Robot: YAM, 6 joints.
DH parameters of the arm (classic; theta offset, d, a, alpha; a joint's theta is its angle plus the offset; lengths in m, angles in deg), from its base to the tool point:
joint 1: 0 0.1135 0.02 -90
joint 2: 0 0 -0.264 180
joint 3: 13.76 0 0.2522 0
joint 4: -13.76 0 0.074 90
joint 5: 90 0 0 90
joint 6: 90 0.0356 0 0
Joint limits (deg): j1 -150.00..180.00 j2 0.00..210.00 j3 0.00..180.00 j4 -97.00..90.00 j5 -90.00..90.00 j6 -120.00..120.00
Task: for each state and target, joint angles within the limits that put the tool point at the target. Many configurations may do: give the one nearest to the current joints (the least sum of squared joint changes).
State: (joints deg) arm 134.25 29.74 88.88 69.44 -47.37 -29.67
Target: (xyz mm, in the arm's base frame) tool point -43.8 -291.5 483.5
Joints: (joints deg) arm 86.97 14.23 85.58 74.37 -52.68 -29.67
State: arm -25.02 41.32 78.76 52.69 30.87 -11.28
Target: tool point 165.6 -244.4 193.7
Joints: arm -52.14 84.78 32.81 37.07 32.77 -11.28
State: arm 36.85 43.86 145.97 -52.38 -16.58 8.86
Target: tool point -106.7 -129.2 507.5
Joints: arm 53.18 28.27 118.46 -77.32 -12.97 8.86
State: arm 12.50 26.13 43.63 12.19 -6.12 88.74
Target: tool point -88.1 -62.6 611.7
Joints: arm 35.03 34.33 93.19 23.49 1.11 88.74
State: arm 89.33 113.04 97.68 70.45 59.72 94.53
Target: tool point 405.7 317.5 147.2
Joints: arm 41.48 140.95 89.65 64.59 60.16 94.53
